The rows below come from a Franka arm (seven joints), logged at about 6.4 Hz.
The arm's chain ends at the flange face. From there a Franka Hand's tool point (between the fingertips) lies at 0.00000 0.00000 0.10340 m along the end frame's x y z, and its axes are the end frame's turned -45 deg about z.
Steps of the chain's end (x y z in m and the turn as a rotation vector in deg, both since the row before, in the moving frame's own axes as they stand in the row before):
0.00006 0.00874 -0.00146 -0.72 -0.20 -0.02
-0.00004 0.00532 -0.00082 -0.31 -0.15 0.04
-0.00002 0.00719 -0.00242 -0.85 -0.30 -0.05
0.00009 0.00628 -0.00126 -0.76 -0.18 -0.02
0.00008 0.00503 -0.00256 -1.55 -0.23 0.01
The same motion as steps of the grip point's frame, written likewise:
-0.00731 0.00689 -0.00147 -0.37 -0.65 -0.02
-0.00438 0.00394 -0.00082 -0.11 -0.33 0.04
-0.00657 0.00577 -0.00243 -0.39 -0.81 -0.05
-0.00558 0.00524 -0.00127 -0.41 -0.66 -0.02
-0.00577 0.00530 -0.00260 -0.93 -1.26 0.01

